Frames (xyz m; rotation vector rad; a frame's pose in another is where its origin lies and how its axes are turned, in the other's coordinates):
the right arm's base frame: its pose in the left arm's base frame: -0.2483 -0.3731 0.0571 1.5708 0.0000 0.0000
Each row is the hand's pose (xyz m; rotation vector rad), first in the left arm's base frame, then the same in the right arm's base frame.
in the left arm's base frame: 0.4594 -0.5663 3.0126 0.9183 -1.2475 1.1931
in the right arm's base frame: 0.7077 2.9555 0.1932 -0.2702 -0.0368 1.6491
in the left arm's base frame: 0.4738 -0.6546 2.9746 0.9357 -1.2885 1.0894
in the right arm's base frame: 0.7221 2.9175 0.2815 -0.2711 -0.1344 1.6051
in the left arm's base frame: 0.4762 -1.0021 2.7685 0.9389 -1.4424 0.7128
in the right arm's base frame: 0.7245 2.7114 0.6290 -0.3019 -0.4935 1.4579
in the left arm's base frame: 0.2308 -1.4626 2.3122 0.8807 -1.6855 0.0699
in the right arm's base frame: 0.4791 2.2551 1.0895 -0.3236 -1.0988 1.1938
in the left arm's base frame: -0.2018 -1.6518 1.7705 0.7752 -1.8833 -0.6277
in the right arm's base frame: 0.0465 1.7134 1.2787 -0.2753 -1.7132 0.8567
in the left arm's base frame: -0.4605 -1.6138 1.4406 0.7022 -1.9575 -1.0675
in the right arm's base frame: -0.2122 1.3835 1.2407 -0.1987 -2.0616 0.6066
